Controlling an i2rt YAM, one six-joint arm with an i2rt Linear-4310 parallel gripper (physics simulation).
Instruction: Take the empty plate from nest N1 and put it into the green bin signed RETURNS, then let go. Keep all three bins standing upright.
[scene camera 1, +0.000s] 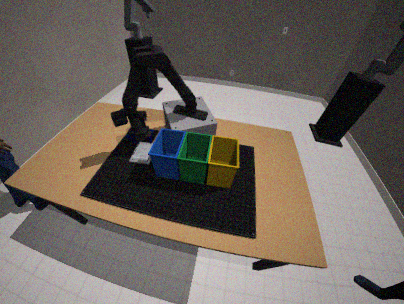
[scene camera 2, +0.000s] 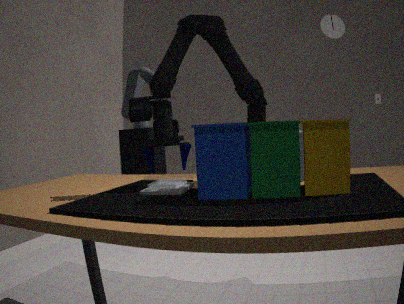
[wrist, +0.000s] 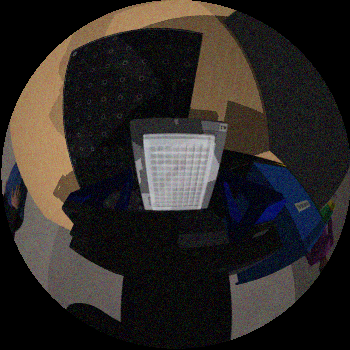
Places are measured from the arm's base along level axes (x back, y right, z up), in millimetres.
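Where they show: gripper, fingertip midpoint: (scene camera 1: 143, 142) (scene camera 2: 168, 171) (wrist: 175, 173); arm's base, origin of the base link: (scene camera 1: 190, 112).
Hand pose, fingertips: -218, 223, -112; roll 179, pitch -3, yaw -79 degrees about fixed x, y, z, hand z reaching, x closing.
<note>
Things, the pixels of their top centre, and the offset from my fingertips, as dx, dy, dz. Level surfaces: height alone.
- light grey nest, middle of its top: (wrist: 177, 176) (scene camera 2: 167, 185) (scene camera 1: 143, 151) -32, -11, -37
- green bin, middle of its top: (scene camera 2: 276, 121) (scene camera 1: 195, 145) -56, -337, +128
- blue bin, middle of its top: (wrist: 284, 261) (scene camera 2: 225, 123) (scene camera 1: 168, 141) -69, -206, +128
- yellow bin, middle of its top: (scene camera 2: 323, 120) (scene camera 1: 224, 150) -42, -468, +128
- black mat, its level: dz -51
- wooden table, its level: dz -64
The pale, gridded empty plate (scene camera 1: 142, 150) (scene camera 2: 172, 185) (wrist: 177, 170) lies flat in the light grey nest (wrist: 155, 127), whose small corner tag shows in the wrist view. My gripper (scene camera 1: 142, 135) (scene camera 2: 167, 162) (wrist: 175, 173) is open, with its blue fingers pointing down above the plate, one toward each side of it in the wrist view. Nothing is between them. The green bin (scene camera 1: 194, 166) (scene camera 2: 275, 162) stands upright between the blue bin (scene camera 1: 166, 169) (scene camera 2: 223, 162) (wrist: 295, 192) and the yellow bin (scene camera 1: 221, 173) (scene camera 2: 327, 160). The RETURNS sign cannot be read.
The blue bin stands close beside the nest and right of my gripper. All three bins stand upright in a row on the black mat (scene camera 1: 195, 207) (scene camera 2: 225, 215) (wrist: 100, 100). The grey arm base (scene camera 1: 175, 121) is behind them on the wooden table (scene camera 1: 290, 210) (scene camera 2: 30, 197).
</note>
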